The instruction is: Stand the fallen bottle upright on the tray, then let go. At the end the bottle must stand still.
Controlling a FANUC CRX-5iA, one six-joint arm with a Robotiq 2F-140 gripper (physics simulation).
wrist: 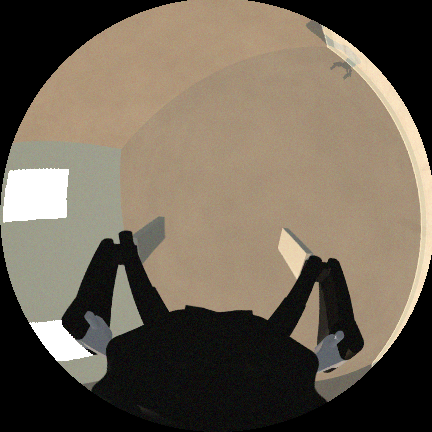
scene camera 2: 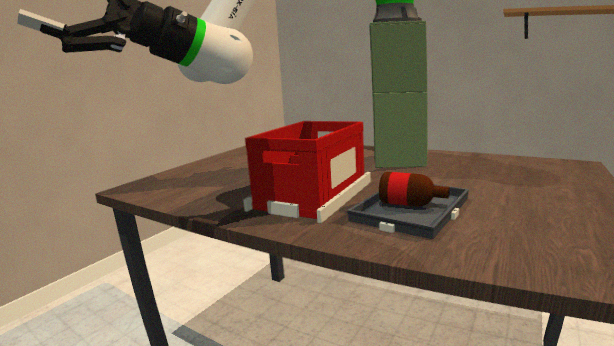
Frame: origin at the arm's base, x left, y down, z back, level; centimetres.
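Where they show: gripper, between the fingertips: (wrist: pixel 222 233); arm's base, origin of its link: (scene camera 2: pixel 395 23).
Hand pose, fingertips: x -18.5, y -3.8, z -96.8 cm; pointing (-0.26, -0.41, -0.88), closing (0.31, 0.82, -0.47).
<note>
Each offset is from my fingertips to the top centre of the thing. "*": to the spot under its first point. Level surfaces: height alone.
The brown bottle @[dy +42.4, dx +37.6, dz +57.7 cm] (scene camera 2: pixel 419 190) with a red label lies on its side in the dark grey tray @[dy +47.7, dx +37.6, dz +56.3 cm] (scene camera 2: pixel 410 228), its neck pointing right over the tray's right side. It does not show in the wrist view. My gripper (wrist: pixel 222 233) is open and empty, its two pads wide apart in front of the wall. In the scene view the gripper is high at the upper left, far from the bottle and tray, and part of it is cut off by the top edge.
An open red crate @[dy +32.8, dx +10.9, dz +55.0 cm] (scene camera 2: pixel 295 185) stands left of the tray, with light strips @[* dy +48.8, dx +21.5, dz +53.6 cm] (scene camera 2: pixel 345 197) along its base. A green pedestal (scene camera 2: pixel 400 100) rises behind the tray. All stand on or behind the brown wooden table @[dy +50.3 cm] (scene camera 2: pixel 525 225). A shelf (scene camera 2: pixel 560 11) is on the back wall.
</note>
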